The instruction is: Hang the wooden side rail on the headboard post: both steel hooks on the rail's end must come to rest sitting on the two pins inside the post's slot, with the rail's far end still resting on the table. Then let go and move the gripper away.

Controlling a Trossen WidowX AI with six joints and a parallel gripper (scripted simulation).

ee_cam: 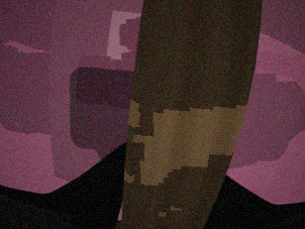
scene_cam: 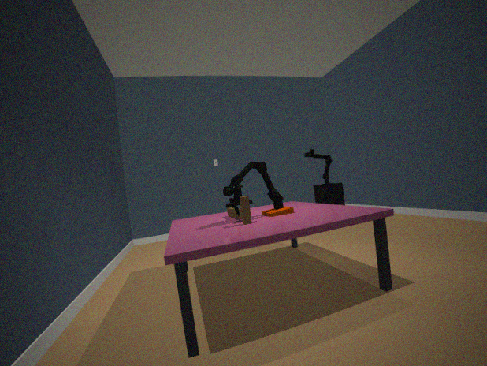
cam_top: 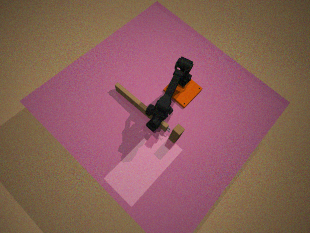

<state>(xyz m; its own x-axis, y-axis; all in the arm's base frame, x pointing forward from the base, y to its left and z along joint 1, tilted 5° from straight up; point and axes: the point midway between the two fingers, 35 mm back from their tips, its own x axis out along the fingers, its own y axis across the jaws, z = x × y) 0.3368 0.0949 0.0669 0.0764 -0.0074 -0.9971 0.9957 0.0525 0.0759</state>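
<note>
Right now the headboard post is 10 mm behind my gripper tip, 130 mm to the left of it and 40 mm above it.
</note>
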